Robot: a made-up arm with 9 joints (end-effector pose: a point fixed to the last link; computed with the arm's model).
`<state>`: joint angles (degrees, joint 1 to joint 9).
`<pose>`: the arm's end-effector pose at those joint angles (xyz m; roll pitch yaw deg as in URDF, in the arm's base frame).
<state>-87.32 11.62 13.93 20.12 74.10 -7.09 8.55 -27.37 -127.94</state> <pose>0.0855 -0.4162 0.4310 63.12 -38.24 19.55</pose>
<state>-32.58 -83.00 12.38 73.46 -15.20 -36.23 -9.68 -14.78 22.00</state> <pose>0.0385 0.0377 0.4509 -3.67 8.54 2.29</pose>
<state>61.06 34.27 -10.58 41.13 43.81 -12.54 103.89 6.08 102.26</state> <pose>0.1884 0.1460 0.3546 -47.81 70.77 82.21</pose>
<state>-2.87 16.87 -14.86 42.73 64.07 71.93 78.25 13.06 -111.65</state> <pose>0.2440 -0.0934 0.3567 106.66 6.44 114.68</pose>
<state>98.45 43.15 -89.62 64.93 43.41 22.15 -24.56 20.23 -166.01</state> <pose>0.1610 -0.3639 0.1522 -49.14 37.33 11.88</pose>
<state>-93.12 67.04 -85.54 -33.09 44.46 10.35 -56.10 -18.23 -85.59</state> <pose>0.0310 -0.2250 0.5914 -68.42 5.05 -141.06</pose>
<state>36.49 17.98 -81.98 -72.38 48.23 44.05 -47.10 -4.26 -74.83</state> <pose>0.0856 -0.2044 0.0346 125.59 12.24 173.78</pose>
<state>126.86 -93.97 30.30 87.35 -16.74 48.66 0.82 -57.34 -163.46</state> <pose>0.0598 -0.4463 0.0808 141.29 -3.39 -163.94</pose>
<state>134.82 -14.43 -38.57 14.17 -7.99 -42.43 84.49 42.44 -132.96</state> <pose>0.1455 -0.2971 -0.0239 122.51 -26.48 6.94</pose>
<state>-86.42 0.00 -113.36 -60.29 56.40 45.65 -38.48 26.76 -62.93</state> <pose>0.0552 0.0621 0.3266 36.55 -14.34 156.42</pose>
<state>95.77 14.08 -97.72 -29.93 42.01 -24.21 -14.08 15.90 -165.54</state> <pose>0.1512 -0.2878 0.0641 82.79 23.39 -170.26</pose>
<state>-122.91 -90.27 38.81 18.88 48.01 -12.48 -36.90 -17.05 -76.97</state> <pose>0.1208 -0.2121 0.5717 -23.47 8.36 13.94</pose>
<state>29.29 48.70 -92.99 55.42 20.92 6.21 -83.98 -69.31 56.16</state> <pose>0.1584 0.0052 -0.0015 115.47 -28.65 -168.04</pose>
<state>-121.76 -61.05 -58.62 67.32 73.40 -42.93 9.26 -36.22 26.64</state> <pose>0.2311 -0.3015 0.2368 -124.44 -57.05 82.86</pose>
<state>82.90 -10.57 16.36 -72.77 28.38 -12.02 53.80 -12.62 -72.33</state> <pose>0.1065 -0.1885 0.0914 163.84 -44.20 32.11</pose>
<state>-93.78 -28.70 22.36 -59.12 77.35 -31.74 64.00 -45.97 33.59</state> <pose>0.1185 -0.1453 0.4057 179.24 59.84 9.47</pose>
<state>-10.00 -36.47 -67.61 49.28 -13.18 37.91 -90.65 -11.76 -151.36</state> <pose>0.4186 -0.1652 0.2956 -121.86 -22.52 165.39</pose>
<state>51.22 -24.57 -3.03 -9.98 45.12 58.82 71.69 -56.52 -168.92</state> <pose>0.2082 -0.0132 0.1719 -61.04 29.13 -21.93</pose>
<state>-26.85 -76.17 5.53 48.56 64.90 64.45 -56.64 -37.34 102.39</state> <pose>0.2357 -0.0945 0.3084 -170.23 16.89 157.68</pose>
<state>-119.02 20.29 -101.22 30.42 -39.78 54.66 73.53 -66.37 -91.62</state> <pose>0.2520 -0.2146 0.5240 1.15 -5.57 -98.94</pose>
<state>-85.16 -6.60 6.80 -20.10 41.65 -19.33 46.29 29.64 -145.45</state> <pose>0.0791 -0.2357 0.5937 -56.63 17.35 5.62</pose>
